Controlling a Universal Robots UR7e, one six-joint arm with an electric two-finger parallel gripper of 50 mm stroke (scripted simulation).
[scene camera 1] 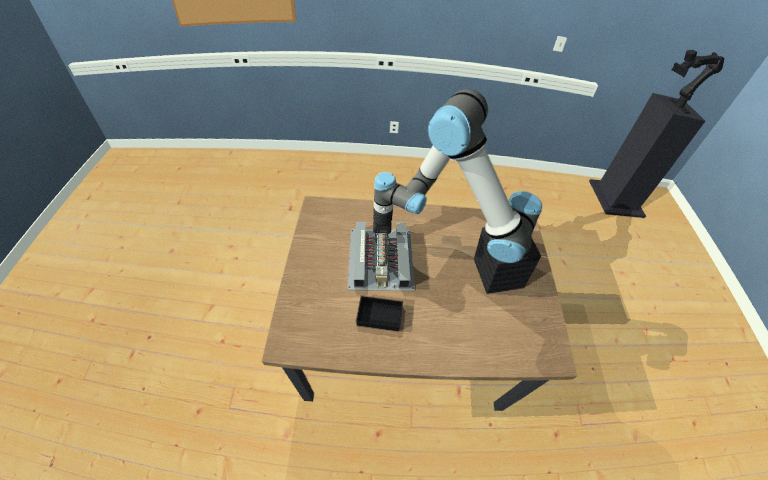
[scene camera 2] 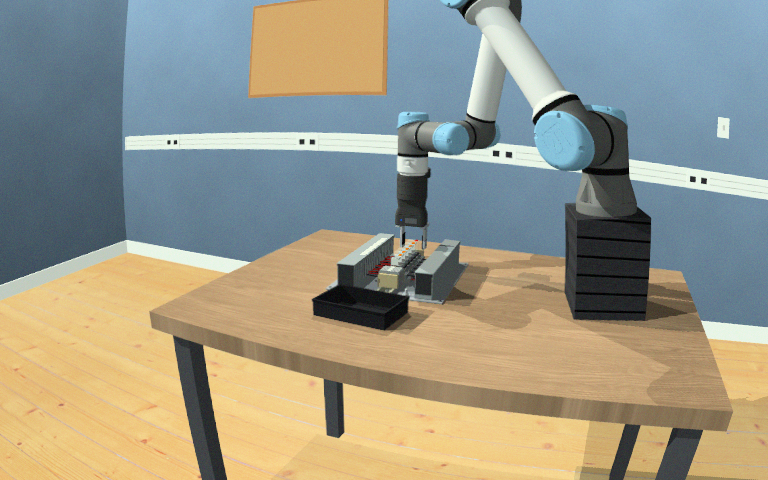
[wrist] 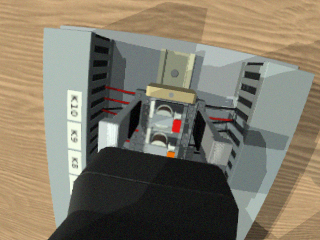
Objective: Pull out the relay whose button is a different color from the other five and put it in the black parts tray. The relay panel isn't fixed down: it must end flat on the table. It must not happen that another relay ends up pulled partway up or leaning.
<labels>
A black parts tray shows in scene camera 1 and in scene camera 2; in the wrist view it is out of frame. One and the same spot on the black parts tray: (scene camera 2: pixel 362 304) is (scene camera 1: pixel 376 304).
</labels>
